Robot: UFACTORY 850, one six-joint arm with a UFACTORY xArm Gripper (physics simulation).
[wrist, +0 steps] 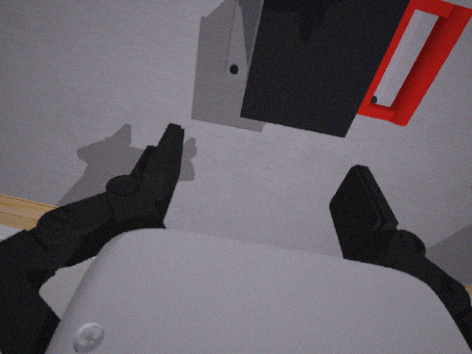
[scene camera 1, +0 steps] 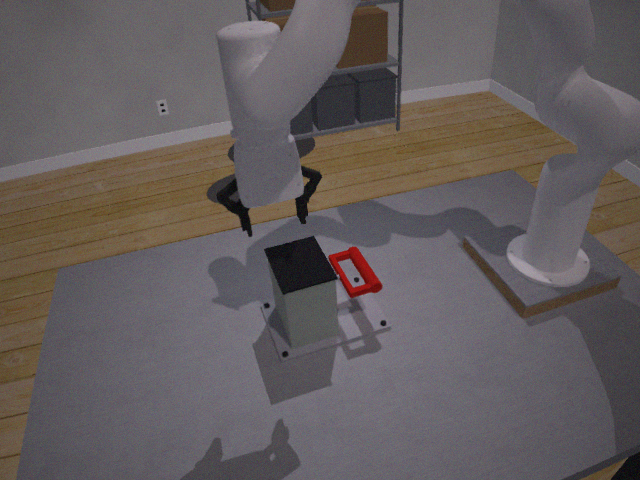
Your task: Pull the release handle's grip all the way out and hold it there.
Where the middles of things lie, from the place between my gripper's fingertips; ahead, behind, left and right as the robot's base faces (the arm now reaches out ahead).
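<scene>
There's the base plate (scene camera 1: 358, 317), and it's 290 mm below my hand, 90 mm behind it and 20 mm to the right of it.
</scene>
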